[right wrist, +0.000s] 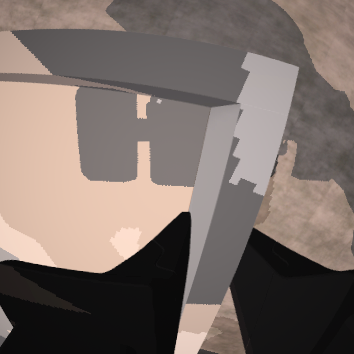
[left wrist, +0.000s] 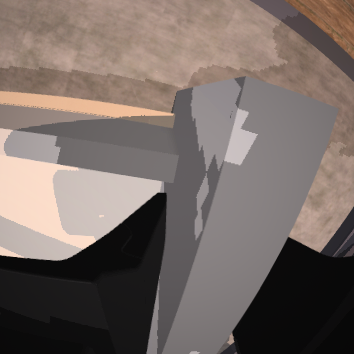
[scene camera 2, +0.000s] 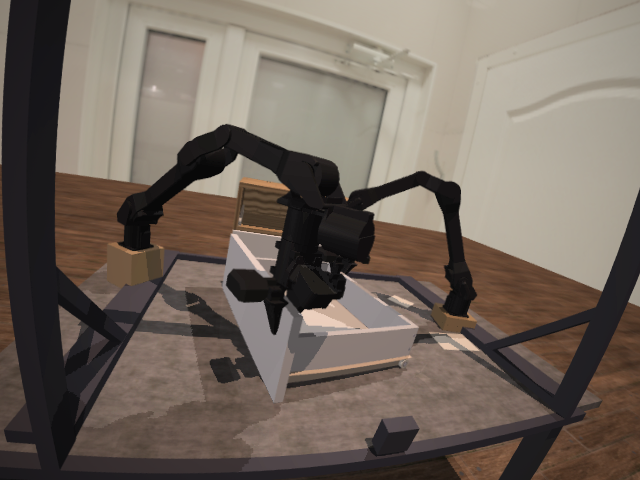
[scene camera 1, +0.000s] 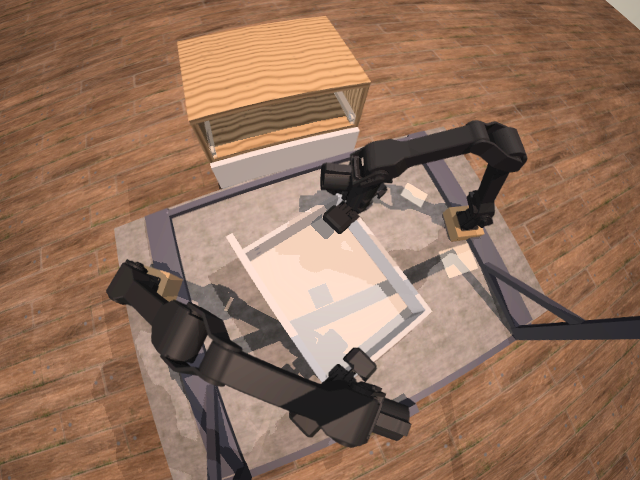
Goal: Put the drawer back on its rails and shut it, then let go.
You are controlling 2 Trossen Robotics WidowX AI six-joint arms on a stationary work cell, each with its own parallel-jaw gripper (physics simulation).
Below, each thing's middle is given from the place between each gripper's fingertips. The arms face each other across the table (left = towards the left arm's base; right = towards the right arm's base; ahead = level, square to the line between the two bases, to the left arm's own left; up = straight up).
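Right gripper: it is 19 cm past the white drawer (scene camera 1: 331,292), 10 cm to the right of it and 2 cm below it. Counted from my right hand, the wooden cabinet (scene camera 1: 260,86) is 40 cm ahead and 14 cm to the left; the tan arm base (scene camera 2: 124,266) is 8 cm behind, 55 cm to the left and 1 cm below; the dark block (scene camera 2: 396,434) is 53 cm behind, 1 cm to the right and 2 cm below. Going by its middle, the wooden cabinet is nearer to my right gripper than to my left hand.
Counted from my left hand, the white drawer is 210 mm ahead, 70 mm to the right and 20 mm below; the wooden cabinet is 800 mm ahead, 30 mm to the right and 40 mm below; the tan arm base is 310 mm ahead, 380 mm to the left and 50 mm below; the dark block is 130 mm behind, 180 mm to the right and 70 mm below. By its middle, the dark block is nearer to my left hand than to my right gripper.
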